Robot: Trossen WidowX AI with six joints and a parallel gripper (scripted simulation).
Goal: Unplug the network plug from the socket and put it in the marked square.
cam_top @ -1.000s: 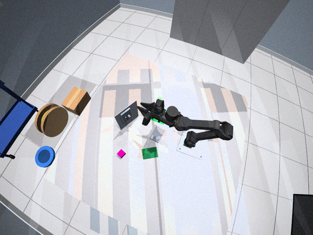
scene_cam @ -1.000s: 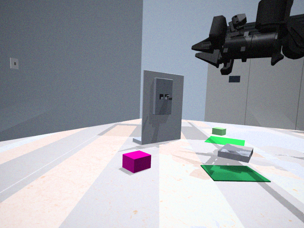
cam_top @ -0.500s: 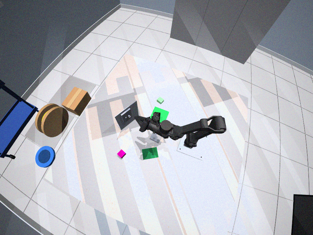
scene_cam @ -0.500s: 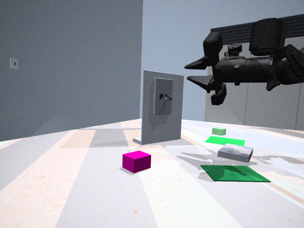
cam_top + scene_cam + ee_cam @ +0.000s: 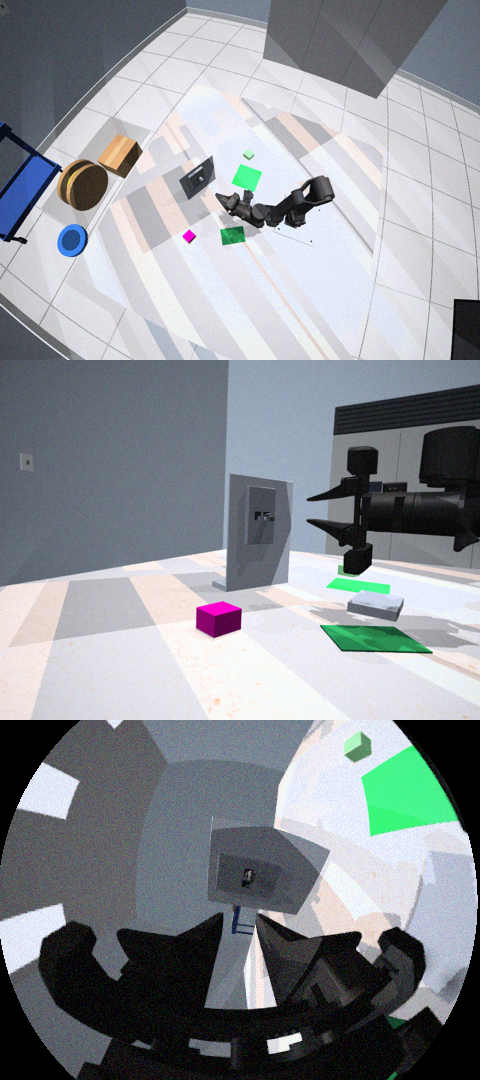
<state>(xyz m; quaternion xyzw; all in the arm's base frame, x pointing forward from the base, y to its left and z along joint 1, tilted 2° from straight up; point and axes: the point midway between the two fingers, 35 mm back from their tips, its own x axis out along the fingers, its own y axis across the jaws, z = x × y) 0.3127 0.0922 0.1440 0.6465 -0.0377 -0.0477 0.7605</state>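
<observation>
Now: the network plug 10 cm ahead of my gripper tip, 5 cm to the right of it and 1 cm below it. The rest, counted from my gripper tip: dark green square (12 cm behind, 9 cm to the left, 16 cm below); then grey upright panel (12 cm ahead, 5 cm to the right, 6 cm below); then grey slab (11 cm behind, 5 cm to the right, 16 cm below).
</observation>
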